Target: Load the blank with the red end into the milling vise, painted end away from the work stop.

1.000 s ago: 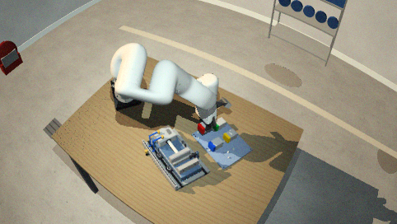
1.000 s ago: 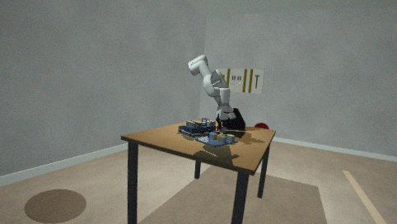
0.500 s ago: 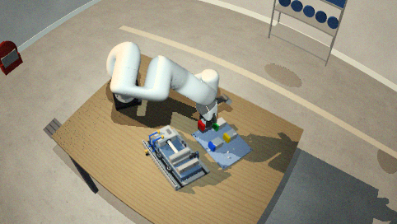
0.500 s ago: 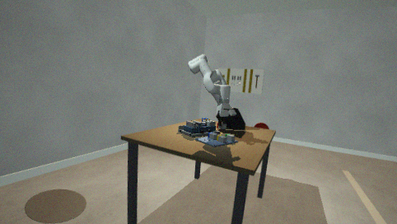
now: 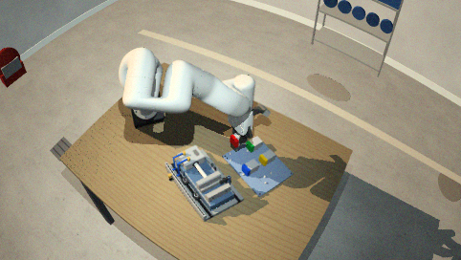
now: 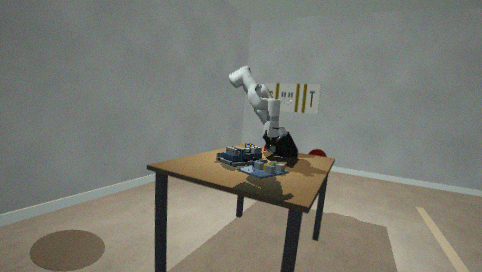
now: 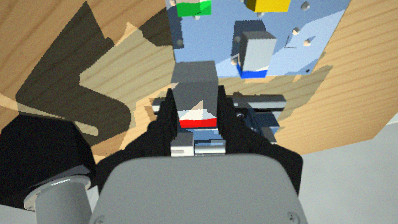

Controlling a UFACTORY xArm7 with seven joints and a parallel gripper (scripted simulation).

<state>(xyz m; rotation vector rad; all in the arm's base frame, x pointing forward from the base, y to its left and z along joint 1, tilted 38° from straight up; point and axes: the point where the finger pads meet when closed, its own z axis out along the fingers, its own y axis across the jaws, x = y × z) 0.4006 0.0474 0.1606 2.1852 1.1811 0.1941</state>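
Now: the moving jaw 20 cm to the right of my hand, 7 cm below it and 7 cm behind it. Round my hand: green-ended blank (12 cm below, 7 cm to the left, 6 cm ahead); then blue-ended blank (12 cm below, 7 cm ahead, 6 cm to the right); then red-ended blank (2 cm below).
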